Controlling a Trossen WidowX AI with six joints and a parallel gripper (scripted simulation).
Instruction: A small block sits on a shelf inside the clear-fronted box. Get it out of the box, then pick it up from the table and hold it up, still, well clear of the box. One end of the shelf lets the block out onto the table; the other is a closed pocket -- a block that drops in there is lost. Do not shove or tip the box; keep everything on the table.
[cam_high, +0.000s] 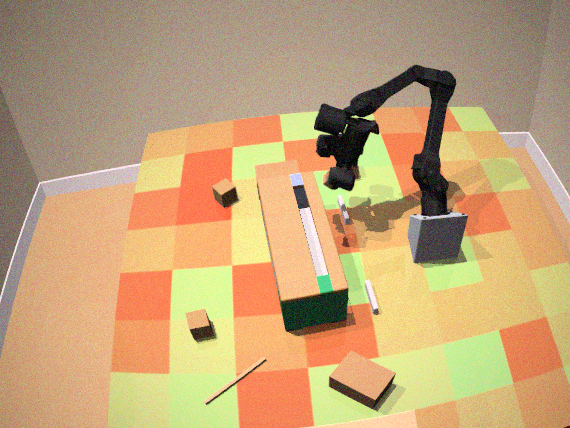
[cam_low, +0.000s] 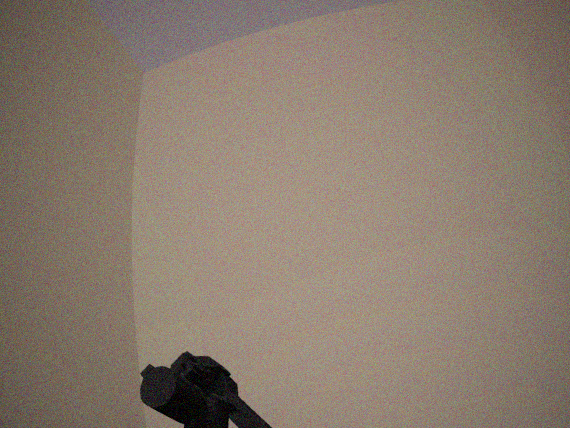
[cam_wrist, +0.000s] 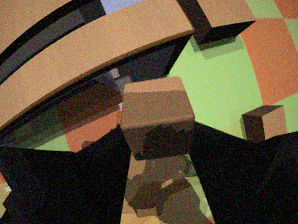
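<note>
Now: the brown block 2 cm above my gripper tip and 1 cm ahead of it. Round my gripper tip: long box (15 cm to the left, 8 cm ahead, 5 cm below); then thin stick (46 cm to the left, 32 cm ahead, 11 cm below).
</note>
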